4 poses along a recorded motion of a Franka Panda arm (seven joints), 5.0 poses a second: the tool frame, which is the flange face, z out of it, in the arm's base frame.
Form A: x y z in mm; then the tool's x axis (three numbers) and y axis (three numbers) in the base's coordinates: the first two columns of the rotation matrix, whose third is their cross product.
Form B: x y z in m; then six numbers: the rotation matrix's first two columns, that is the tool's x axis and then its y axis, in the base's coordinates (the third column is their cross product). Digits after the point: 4 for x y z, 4 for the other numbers.
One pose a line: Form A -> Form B
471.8 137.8 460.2 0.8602 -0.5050 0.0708 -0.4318 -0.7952 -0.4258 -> 0.4718 0.1378 0.4602 0.8602 -0.5050 0.0708 -0.4318 -0.7952 -0.4258
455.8 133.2 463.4 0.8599 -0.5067 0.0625 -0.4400 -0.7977 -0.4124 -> 0.4558 0.1332 0.4634 0.8599 -0.5067 0.0625 -0.4400 -0.7977 -0.4124
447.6 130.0 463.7 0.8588 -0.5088 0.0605 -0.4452 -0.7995 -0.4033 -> 0.4476 0.1300 0.4637 0.8588 -0.5088 0.0605 -0.4452 -0.7995 -0.4033
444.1 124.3 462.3 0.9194 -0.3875 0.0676 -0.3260 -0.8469 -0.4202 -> 0.4441 0.1243 0.4623 0.9194 -0.3875 0.0676 -0.3260 -0.8469 -0.4202
